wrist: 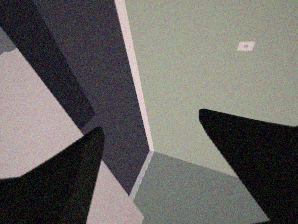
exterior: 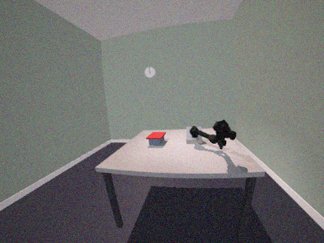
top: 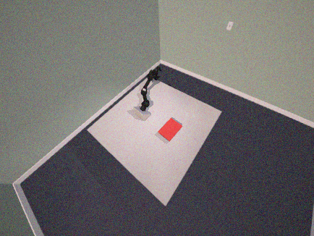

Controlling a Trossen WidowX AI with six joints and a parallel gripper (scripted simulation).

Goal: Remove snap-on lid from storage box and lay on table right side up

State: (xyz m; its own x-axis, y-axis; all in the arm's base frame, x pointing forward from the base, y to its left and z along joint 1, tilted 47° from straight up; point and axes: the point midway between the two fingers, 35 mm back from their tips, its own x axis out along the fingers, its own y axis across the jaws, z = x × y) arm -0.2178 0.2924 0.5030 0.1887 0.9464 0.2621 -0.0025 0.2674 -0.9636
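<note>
My gripper tip is 67 cm short of the red lid, 56 cm to the left of it and 10 cm above it. Round my gripper tip: storage box: 67 cm ahead, 56 cm to the right, 15 cm below.
</note>
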